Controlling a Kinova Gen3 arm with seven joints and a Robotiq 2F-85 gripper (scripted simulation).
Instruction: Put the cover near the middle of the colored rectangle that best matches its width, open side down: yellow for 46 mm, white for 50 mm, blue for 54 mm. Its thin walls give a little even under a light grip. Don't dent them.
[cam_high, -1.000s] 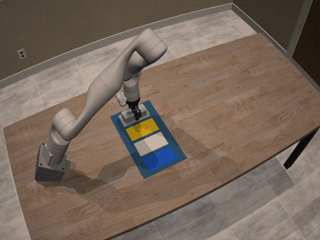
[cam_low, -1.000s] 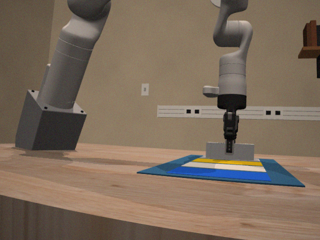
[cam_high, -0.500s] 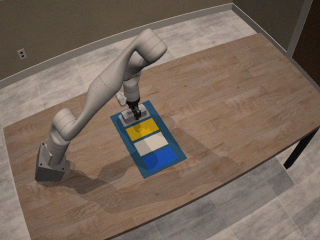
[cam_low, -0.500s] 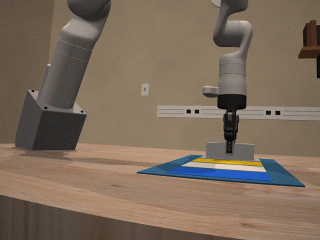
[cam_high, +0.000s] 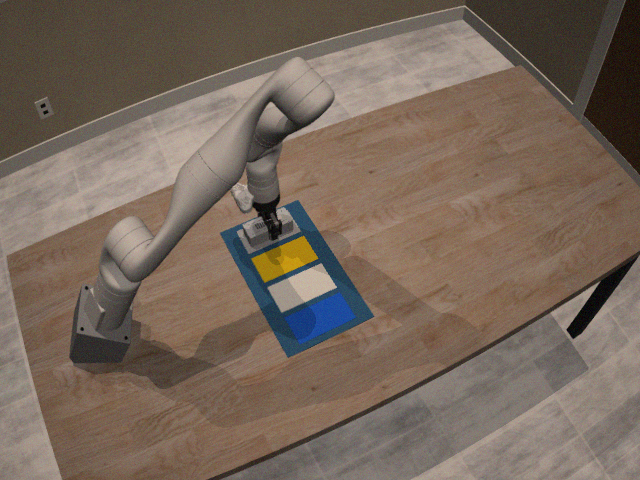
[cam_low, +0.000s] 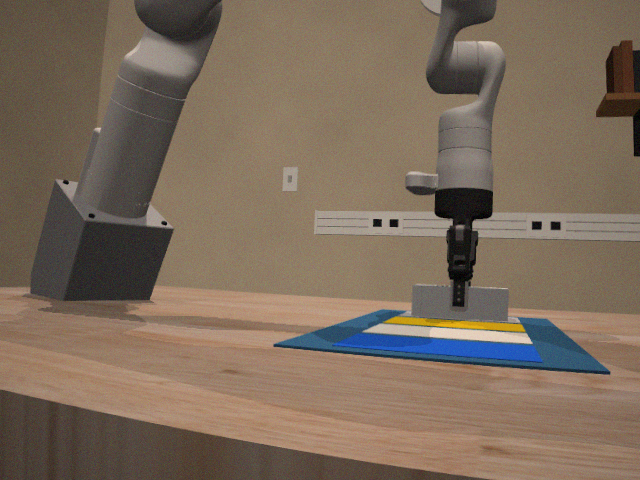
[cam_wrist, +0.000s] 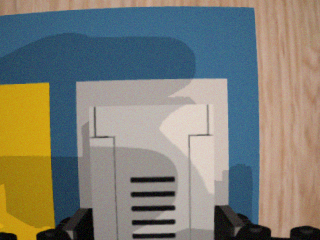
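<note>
My gripper is now 1 cm above the cover. From my hand the other things lie so: blue rectangle (6 cm behind, 28 cm to the right, 2 cm below); yellow rectangle (2 cm behind, 9 cm to the right, 2 cm below).
</note>
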